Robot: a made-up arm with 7 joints.
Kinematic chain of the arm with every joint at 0, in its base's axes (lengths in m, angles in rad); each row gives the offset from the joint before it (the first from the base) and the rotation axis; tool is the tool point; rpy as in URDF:
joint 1: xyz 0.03 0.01 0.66 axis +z
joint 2: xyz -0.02 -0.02 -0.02 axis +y
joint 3: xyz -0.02 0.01 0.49 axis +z
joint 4: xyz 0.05 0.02 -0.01 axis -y
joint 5: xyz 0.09 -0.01 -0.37 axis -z
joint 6: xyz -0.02 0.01 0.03 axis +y
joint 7: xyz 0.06 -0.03 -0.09 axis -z
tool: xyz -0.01 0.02 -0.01 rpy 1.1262 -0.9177 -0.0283
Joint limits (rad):
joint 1: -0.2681..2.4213
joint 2: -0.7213..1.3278
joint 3: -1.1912..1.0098
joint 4: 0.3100..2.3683
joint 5: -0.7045..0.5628
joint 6: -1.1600..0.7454
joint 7: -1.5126..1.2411
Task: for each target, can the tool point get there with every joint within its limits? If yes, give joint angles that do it. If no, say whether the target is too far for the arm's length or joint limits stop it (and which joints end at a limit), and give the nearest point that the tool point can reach.
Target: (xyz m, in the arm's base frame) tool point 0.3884 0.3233 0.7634
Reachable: yes | joints 0.9719 0.3084 -0.2099 0.7663 0.4471 -0.0548 0.9939
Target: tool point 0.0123 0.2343 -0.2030
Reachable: no: joint limits stop it (at a limit: joint 2, joint 5, joint 7) | nearest point 0.0032 0.3494 0.2670 | short by 0.484 m
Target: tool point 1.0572 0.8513 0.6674
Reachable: no: too far | nearest point 0.7348 0.5873 0.6705 | short by 0.417 m
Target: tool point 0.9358 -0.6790 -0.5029
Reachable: no: too far | nearest point 0.6176 -0.3140 0.3207 | short by 0.955 m
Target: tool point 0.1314 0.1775 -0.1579
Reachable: no: joint limits stop it (at a limit: joint 2, joint 5, joint 7) | nearest point 0.1962 0.2846 0.2722 | short by 0.448 m
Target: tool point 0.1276 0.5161 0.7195
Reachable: yes | joints 1.5895 0.4493 -0.1961 0.9823 -0.5642 0.3449 -0.5966
